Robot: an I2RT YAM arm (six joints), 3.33 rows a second.
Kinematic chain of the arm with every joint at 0, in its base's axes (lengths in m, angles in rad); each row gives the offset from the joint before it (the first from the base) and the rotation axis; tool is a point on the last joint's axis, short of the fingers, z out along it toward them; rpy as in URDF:
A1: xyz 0 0 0.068 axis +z
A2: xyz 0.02 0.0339 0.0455 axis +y
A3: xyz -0.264 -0.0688 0 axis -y
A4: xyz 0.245 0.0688 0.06 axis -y
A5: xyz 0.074 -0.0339 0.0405 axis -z
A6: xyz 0.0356 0 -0.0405 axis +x
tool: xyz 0 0 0 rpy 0 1.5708 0
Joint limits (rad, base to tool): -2.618..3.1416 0..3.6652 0..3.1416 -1.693..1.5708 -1.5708..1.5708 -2.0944..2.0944
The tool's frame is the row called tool.
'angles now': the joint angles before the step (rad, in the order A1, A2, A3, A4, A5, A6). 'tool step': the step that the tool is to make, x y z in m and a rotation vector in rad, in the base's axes. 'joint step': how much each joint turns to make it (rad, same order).
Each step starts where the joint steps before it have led.
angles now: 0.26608 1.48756 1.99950 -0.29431 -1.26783 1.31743
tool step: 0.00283 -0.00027 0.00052 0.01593 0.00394 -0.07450
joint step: -0.00038 0.00039 0.00000 0.00077 0.07592 0.00000
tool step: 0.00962 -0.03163 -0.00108 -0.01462 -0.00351 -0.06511
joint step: -0.12625 0.00190 0.00002 -0.00195 -0.06294 -0.00460
